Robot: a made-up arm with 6 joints. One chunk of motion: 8 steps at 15 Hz.
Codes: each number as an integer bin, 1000 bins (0 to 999) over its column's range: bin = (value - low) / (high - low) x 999, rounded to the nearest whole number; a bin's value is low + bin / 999 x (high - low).
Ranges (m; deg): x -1.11..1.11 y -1.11..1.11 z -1.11..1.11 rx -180..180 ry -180..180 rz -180..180
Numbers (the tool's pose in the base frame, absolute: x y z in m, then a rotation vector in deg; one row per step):
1: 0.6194 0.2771 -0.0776 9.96 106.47 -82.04
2: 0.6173 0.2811 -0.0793 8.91 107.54 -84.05
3: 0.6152 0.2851 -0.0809 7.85 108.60 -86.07
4: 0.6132 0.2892 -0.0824 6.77 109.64 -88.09
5: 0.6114 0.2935 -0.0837 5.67 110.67 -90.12
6: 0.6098 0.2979 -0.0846 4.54 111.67 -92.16
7: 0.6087 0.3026 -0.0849 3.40 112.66 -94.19
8: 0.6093 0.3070 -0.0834 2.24 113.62 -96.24
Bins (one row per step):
1: 778 624 465 527 795 272
2: 777 626 464 524 798 266
3: 776 628 463 521 801 261
4: 775 630 462 518 804 255
5: 775 632 462 515 807 249
6: 774 634 461 512 809 244
7: 773 636 461 509 812 238
8: 774 638 462 506 815 232

